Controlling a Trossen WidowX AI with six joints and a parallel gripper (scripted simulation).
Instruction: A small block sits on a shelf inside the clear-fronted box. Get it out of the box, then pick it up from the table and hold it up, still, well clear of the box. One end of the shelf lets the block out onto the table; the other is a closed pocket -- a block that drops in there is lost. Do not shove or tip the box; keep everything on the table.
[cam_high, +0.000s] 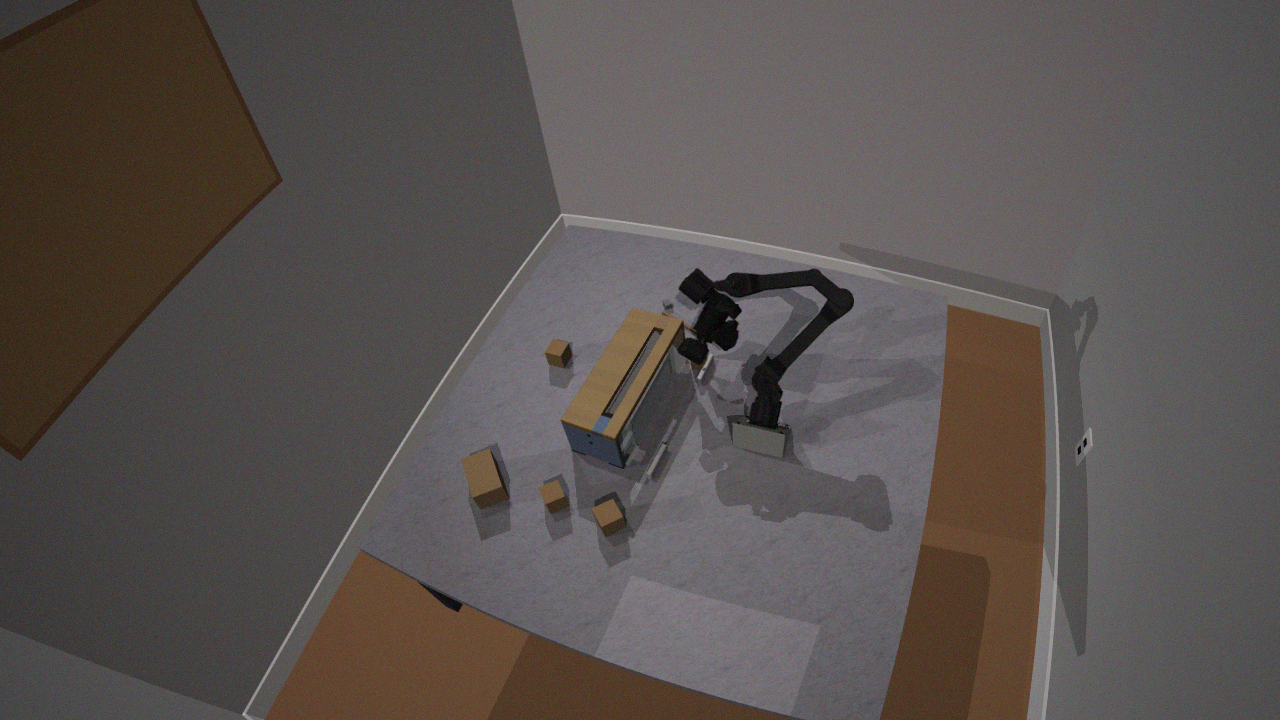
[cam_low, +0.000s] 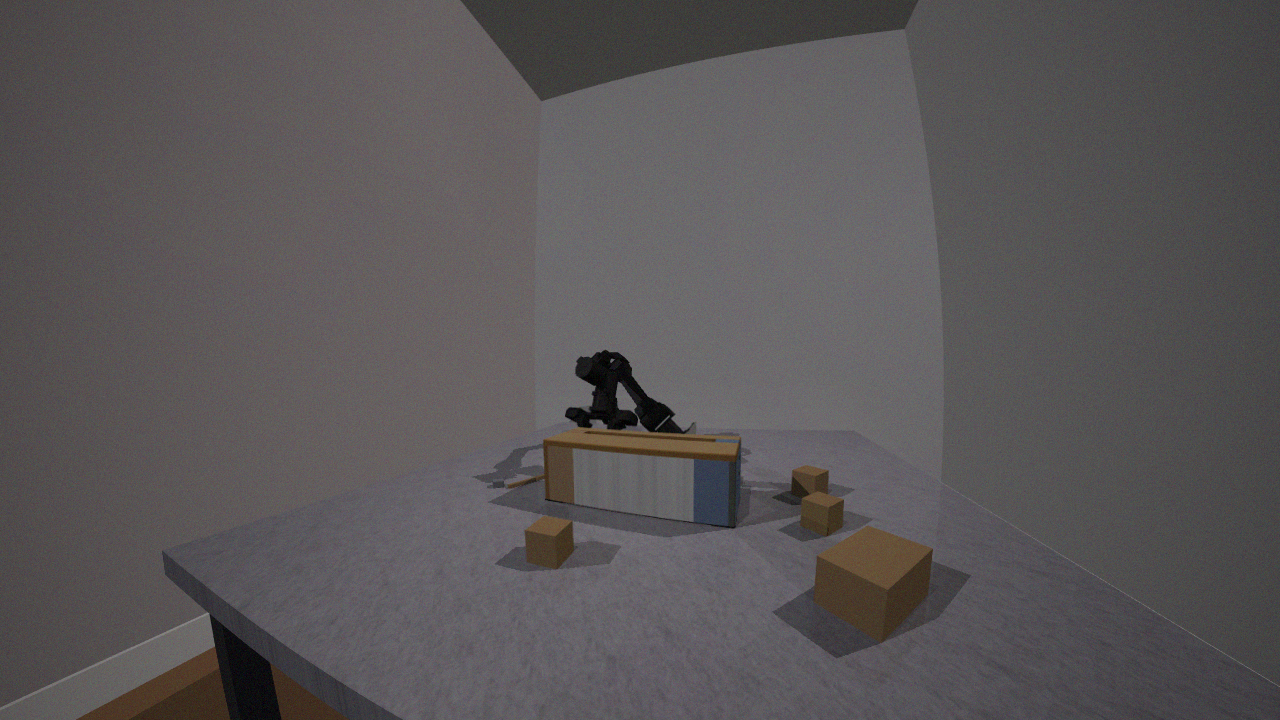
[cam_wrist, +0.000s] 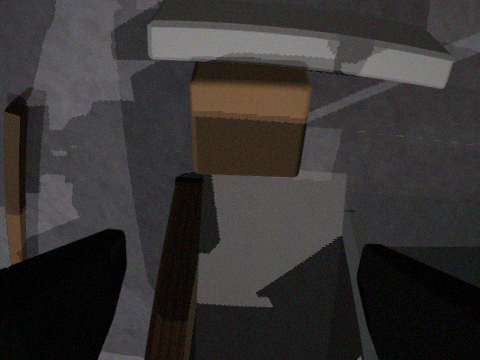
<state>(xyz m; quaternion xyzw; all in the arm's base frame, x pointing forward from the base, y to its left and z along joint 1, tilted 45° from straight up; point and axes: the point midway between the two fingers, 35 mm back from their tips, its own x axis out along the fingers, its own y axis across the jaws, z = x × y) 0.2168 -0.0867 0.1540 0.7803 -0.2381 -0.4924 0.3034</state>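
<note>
My gripper tip is 10 mm past the small brown block and 50 mm above it. Also, from my gripper tip: long box 80 mm ahead, 160 mm to the left.
</note>
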